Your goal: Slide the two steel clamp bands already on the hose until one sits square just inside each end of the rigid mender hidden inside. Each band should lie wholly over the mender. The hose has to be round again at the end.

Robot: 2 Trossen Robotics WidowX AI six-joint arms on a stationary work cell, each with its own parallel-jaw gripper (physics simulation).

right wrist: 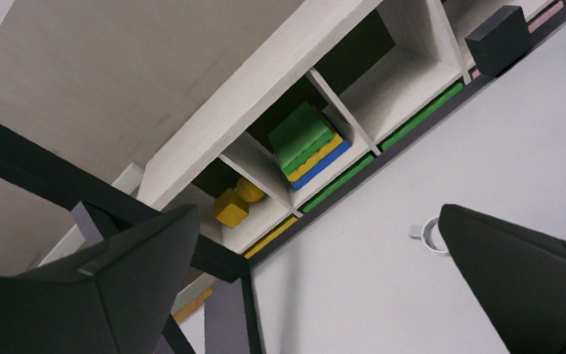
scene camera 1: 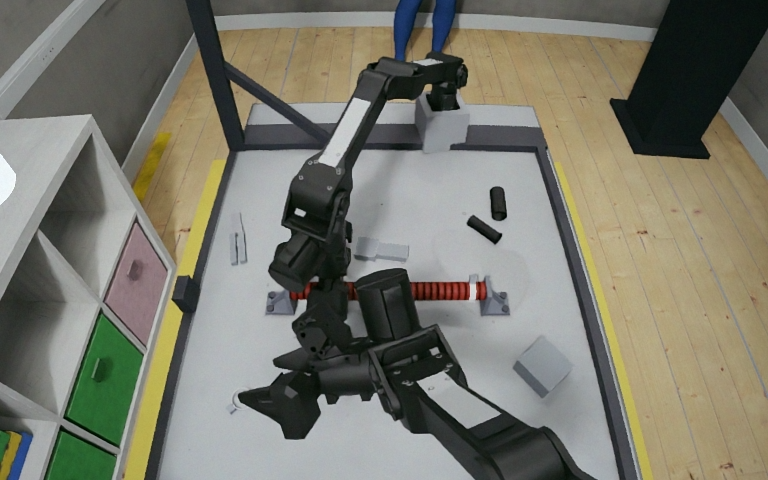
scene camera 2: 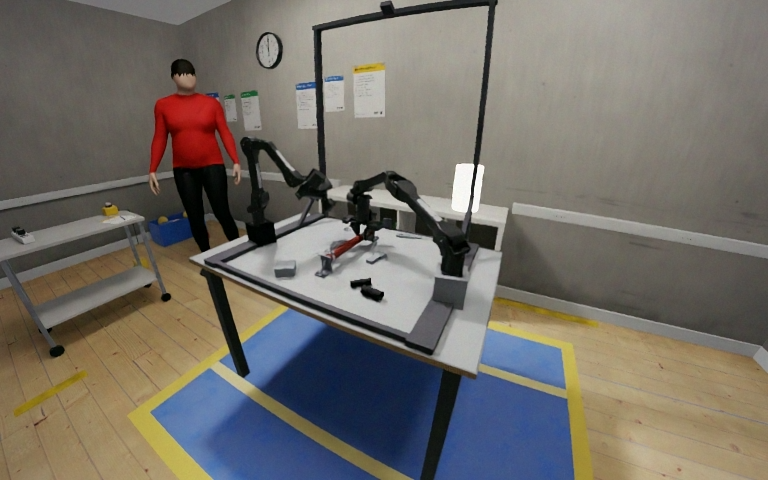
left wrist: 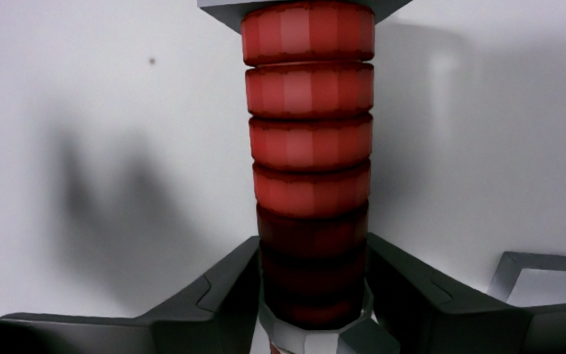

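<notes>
The ribbed red hose runs between two grey end brackets. One steel clamp band sits near the hose's right end in scene camera 1, close to the bracket. The other clamp band is around the hose at the bottom of the left wrist view. My left gripper is shut on that band, its fingers on both sides of the hose. My right gripper is open and empty, off to the lower left of the hose. The mender is hidden inside.
A loose white ring with a tab lies near the right fingers. Two black cylinders, a grey block, a stepped grey piece and thin metal strips lie on the table. Both arms cross closely over the hose.
</notes>
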